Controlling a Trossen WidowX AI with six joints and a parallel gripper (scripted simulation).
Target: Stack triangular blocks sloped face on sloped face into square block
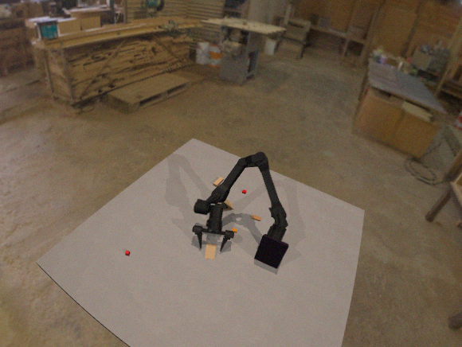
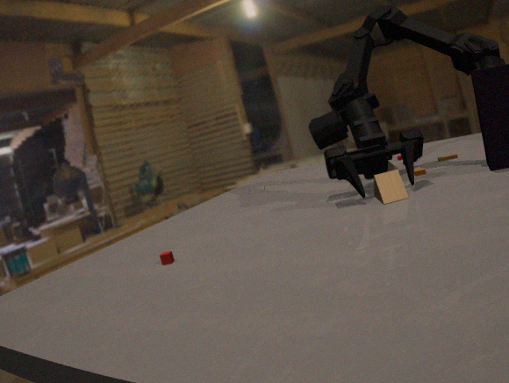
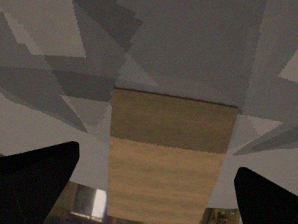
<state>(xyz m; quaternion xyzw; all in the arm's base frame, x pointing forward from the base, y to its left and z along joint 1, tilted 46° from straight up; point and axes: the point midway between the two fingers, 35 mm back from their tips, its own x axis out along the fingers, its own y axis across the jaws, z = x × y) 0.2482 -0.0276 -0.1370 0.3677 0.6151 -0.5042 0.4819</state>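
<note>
My gripper tip is 29 cm to the left of the triangular block and 7 cm short of it. From my gripper tip the other things lie so: orange-brown bar: 31 cm to the right, 11 cm behind, 1 cm below; then red cube: 31 cm ahead, 22 cm to the left; then orange piece: 17 cm to the right, 5 cm behind, 1 cm below.
</note>
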